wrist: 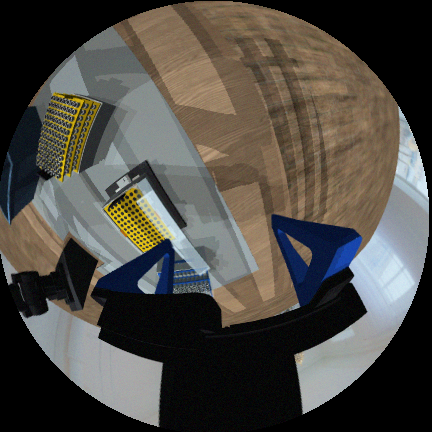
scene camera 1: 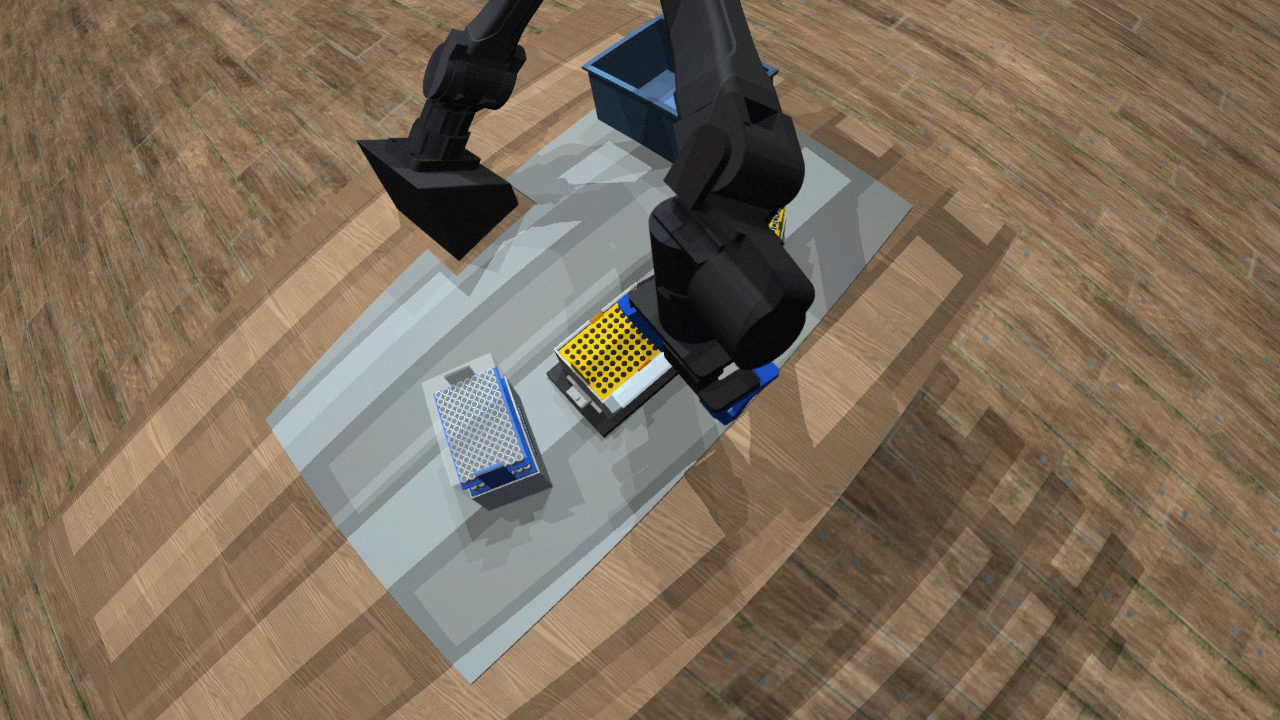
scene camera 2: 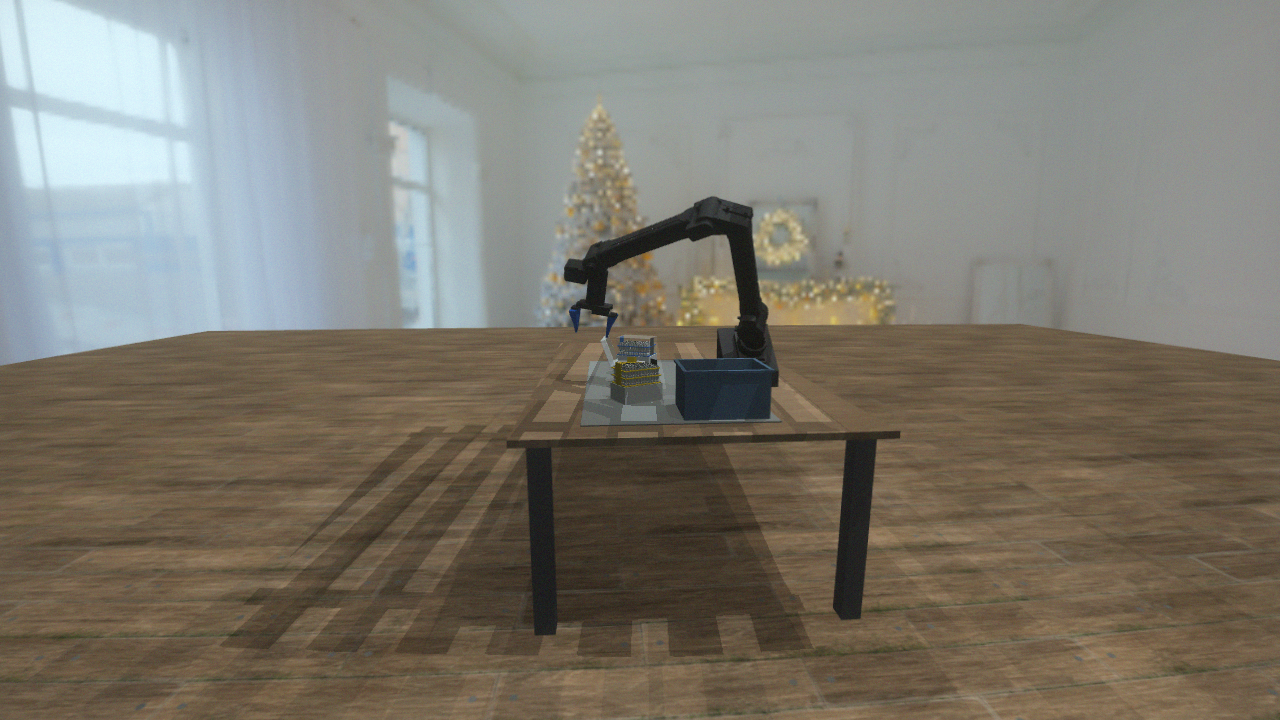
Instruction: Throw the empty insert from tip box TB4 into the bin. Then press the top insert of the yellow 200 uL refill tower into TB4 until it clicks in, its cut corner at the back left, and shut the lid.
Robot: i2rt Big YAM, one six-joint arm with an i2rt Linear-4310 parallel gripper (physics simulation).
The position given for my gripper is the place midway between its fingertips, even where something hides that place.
Observation:
My gripper (scene camera 1: 697, 383) is open and touches a clear lid (scene camera 1: 659, 365). I also see a blue bin (scene camera 1: 633, 81).
The clear lid also shows in the wrist view (wrist: 148, 200). My gripper shows as well in the wrist view (wrist: 219, 232) and in scene camera 2 (scene camera 2: 591, 335). The blue bin shows as well in the wrist view (wrist: 26, 180) and in scene camera 2 (scene camera 2: 734, 388).

